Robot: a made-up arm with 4 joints.
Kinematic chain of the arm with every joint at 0, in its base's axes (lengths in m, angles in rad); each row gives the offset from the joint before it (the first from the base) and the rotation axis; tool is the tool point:
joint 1: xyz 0 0 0.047 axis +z
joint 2: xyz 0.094 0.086 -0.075 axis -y
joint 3: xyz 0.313 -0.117 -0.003 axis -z
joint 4: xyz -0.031 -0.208 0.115 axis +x
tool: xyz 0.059 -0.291 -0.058
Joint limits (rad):
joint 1: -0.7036..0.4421
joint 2: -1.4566..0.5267
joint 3: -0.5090..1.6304
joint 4: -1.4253..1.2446
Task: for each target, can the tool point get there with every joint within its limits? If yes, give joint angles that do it. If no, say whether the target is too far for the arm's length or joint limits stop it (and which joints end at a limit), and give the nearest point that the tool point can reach.
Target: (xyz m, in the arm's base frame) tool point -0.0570 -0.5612 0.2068
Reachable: yes | joints -0.5699 0.1286 0.3130 -0.5415
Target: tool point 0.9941 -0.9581 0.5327
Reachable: no: too far | nearest point 0.5563 -0.5362 0.2634 | short by 0.665 m
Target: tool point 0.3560 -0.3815 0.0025
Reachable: yes | joints 0.2691 -1.0129 0.5990 -0.2963
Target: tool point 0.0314 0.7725 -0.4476
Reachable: no: joint limits stop it (at a limit: joint 1, joint 3, joint 4) | nearest point 0.1973 0.0444 -0.1917 | short by 0.789 m
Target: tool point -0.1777 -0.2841 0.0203
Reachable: yes | joints -0.6049 -0.0544 0.9705 0.0345
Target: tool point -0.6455 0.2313 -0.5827
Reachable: no: joint limits stop it (at a limit: joint 1, joint 2, joint 3, joint 4) | nearest point -0.1770 -0.1546 -0.5033 | short by 0.612 m
